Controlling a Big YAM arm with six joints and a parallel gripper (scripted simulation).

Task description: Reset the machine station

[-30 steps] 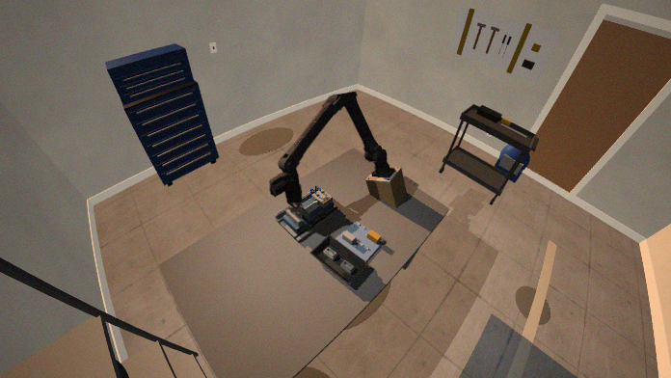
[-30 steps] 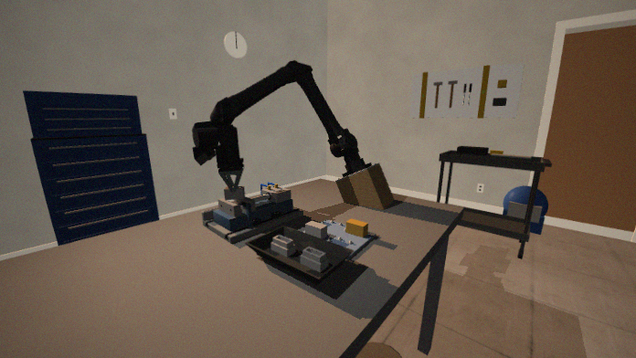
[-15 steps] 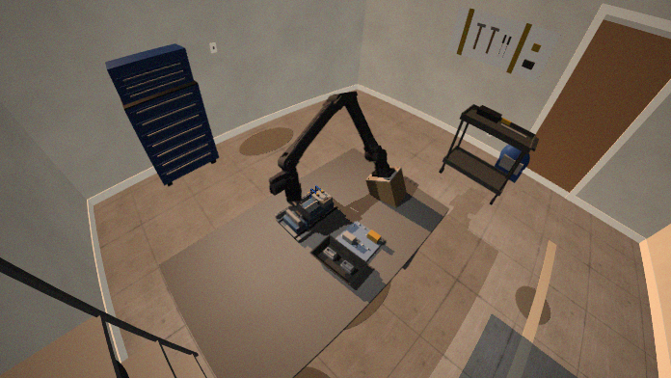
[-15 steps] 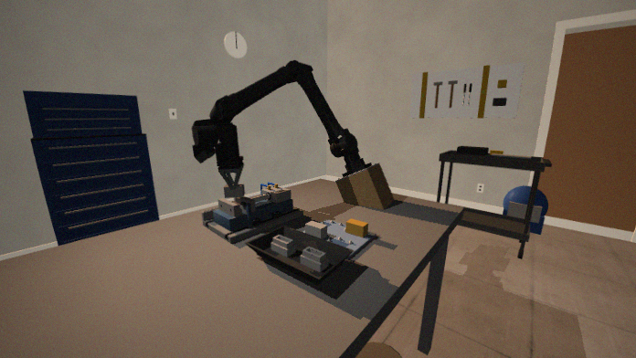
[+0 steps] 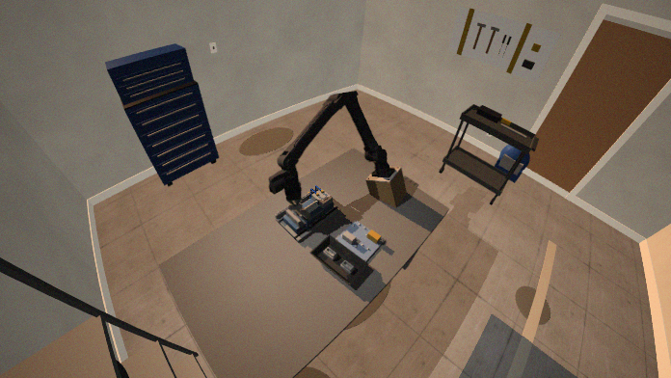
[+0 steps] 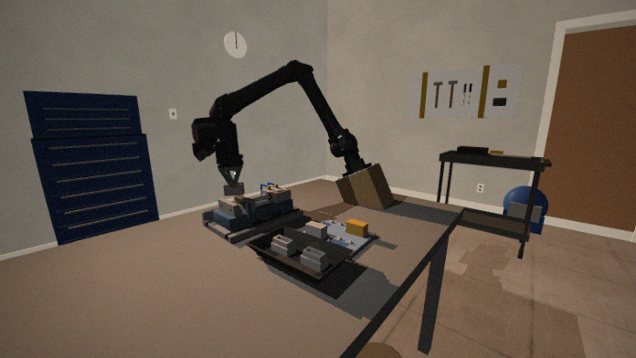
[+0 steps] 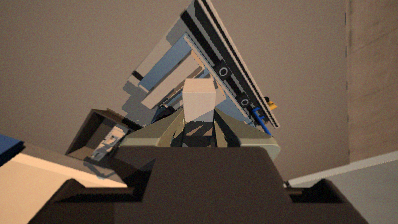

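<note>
My hand is 100 mm above the vise, 60 mm past it and 30 mm to the right of it. Also, from my hand: yellow brass blank 380 mm to the left, 160 mm behind, 120 mm below.
</note>
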